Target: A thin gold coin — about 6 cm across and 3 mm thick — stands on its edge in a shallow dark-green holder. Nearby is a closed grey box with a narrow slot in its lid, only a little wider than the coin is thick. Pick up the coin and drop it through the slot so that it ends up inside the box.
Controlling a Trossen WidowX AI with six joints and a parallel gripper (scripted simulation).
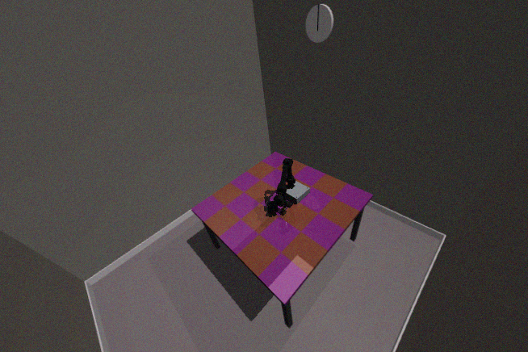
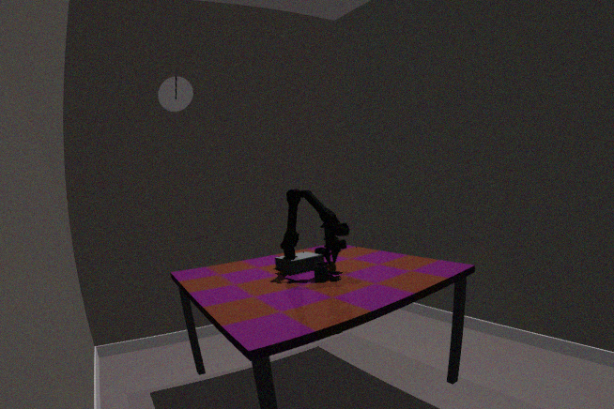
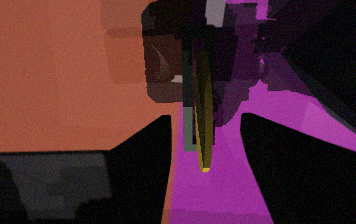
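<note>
Right now my gripper tip is 20 mm above the gold coin.
</note>
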